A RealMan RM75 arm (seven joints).
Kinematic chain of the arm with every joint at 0, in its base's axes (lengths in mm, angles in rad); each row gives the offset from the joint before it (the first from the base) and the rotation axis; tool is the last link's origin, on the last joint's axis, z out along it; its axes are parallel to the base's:
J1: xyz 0 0 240.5 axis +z
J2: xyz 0 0 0 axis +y
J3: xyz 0 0 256 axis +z
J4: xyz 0 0 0 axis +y
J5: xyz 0 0 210 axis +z
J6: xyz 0 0 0 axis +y
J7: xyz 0 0 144 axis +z
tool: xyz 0 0 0
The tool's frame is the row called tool.
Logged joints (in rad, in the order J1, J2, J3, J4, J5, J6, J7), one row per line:
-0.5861, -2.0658, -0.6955, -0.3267, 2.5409, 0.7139, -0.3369
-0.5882, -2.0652, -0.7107, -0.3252, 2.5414, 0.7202, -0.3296
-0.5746, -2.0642, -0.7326, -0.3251, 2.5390, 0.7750, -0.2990
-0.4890, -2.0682, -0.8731, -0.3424, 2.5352, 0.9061, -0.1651
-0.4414, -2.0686, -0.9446, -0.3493, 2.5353, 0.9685, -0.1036
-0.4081, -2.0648, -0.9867, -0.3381, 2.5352, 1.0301, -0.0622
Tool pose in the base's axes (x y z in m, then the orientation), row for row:
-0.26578, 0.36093, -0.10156, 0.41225, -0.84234, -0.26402, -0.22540
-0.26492, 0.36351, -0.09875, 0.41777, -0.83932, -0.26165, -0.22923
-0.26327, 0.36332, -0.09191, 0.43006, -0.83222, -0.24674, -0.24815
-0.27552, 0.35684, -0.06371, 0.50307, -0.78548, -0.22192, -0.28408
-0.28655, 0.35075, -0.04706, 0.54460, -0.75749, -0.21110, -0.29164
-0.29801, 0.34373, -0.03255, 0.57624, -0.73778, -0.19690, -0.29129
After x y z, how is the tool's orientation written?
As a quaternion, w x y z.
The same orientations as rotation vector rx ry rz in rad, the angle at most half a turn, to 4 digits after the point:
-2.1189, -0.6641, -0.5670
-2.1059, -0.6565, -0.5752
-2.0764, -0.6156, -0.6191
-1.8971, -0.5360, -0.6861
-1.7971, -0.5008, -0.6919
-1.7272, -0.4610, -0.6819

